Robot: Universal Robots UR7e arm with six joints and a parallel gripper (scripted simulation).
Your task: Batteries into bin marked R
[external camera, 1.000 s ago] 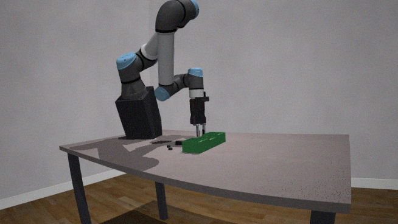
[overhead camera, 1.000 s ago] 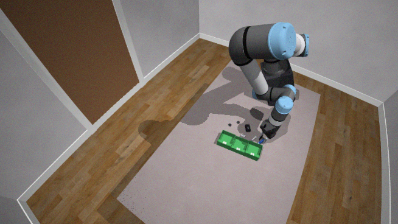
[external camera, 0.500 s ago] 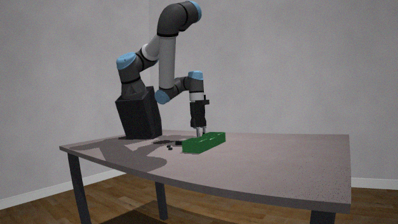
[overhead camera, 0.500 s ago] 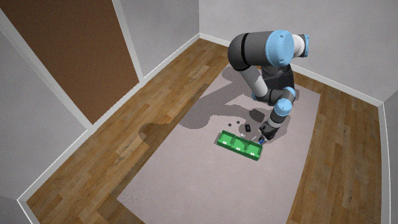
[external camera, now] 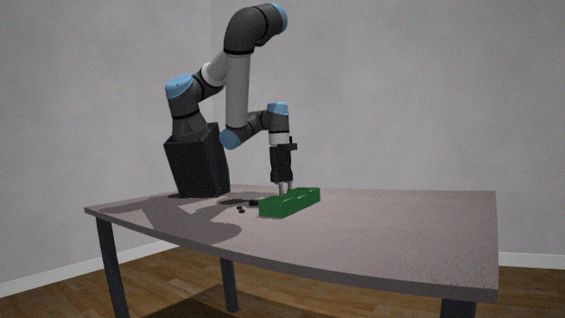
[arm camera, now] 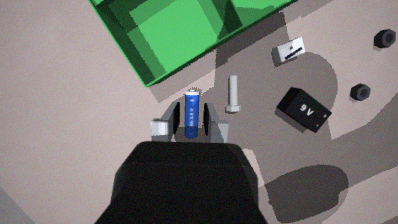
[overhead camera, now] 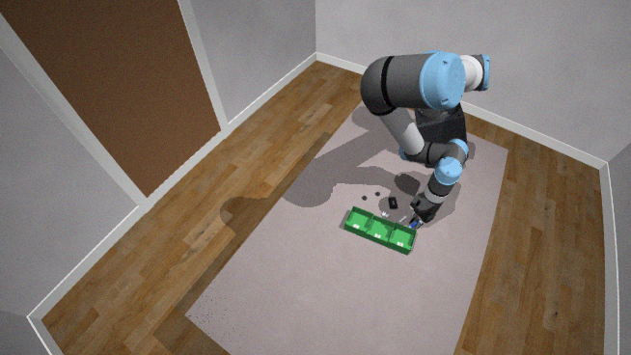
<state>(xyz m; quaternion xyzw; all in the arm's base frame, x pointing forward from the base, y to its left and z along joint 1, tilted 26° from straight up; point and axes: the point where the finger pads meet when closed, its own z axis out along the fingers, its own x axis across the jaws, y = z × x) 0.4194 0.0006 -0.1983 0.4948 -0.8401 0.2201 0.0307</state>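
Right now my hand is 1 cm above the blue battery. The rest, counted from my hand: black 9 V battery (11 cm to the right, 6 cm behind, 1 cm below); small white clip (12 cm to the right, 1 cm below, 1 cm ahead); white bolt (4 cm to the right, 1 cm below, 1 cm behind).
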